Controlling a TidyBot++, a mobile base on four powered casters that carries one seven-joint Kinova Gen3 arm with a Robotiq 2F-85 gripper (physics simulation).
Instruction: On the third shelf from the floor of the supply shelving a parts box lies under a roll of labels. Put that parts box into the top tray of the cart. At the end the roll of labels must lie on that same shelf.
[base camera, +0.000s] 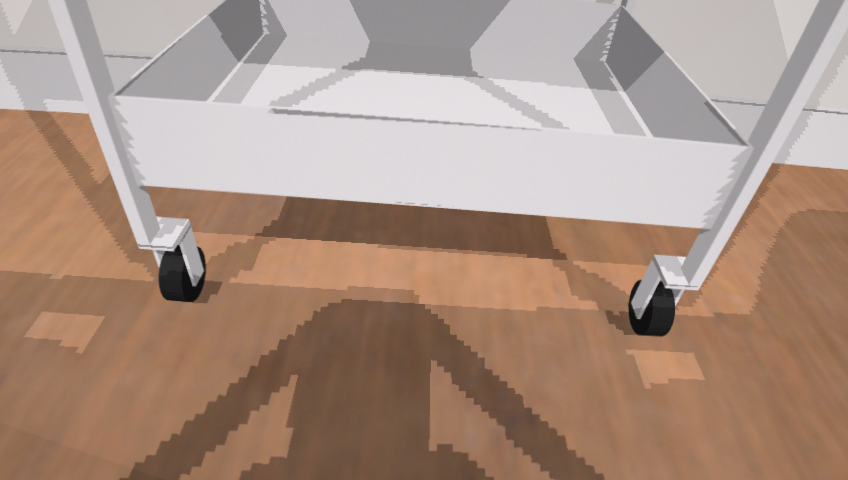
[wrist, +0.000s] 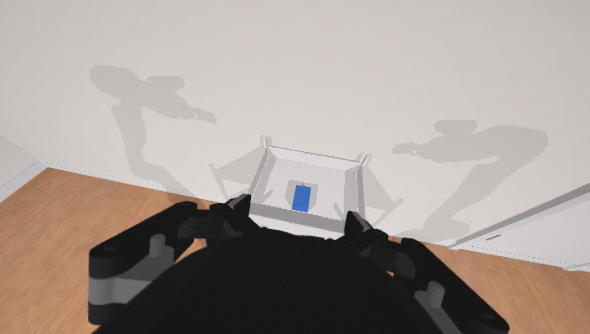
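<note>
A blue box, the parts box by its look, lies flat on the floor of the cart's top tray, near the middle, in the wrist view. The white cart shows its top tray in the wrist view and its lower tray in the base camera view. My gripper is open, with nothing between its fingers. It is above and back from the tray, apart from the blue box. The supply shelving and the roll of labels do not show in these views.
The cart stands close to a pale wall on two visible black casters. The cart's posts rise at the tray corners. A white panel is at the right in the wrist view. Arm shadows fall on the wall.
</note>
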